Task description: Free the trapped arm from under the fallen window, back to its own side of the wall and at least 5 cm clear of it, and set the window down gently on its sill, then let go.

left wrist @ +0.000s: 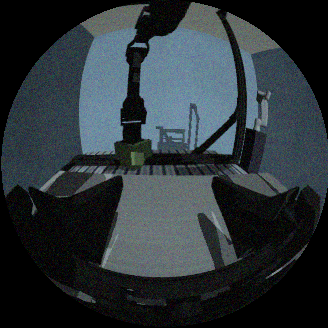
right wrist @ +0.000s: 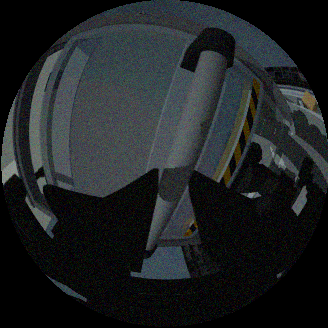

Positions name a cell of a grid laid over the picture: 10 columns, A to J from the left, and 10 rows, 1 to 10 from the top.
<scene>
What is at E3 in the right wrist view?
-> A window.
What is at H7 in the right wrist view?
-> My right gripper.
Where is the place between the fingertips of my left gripper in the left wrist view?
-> F6
</scene>
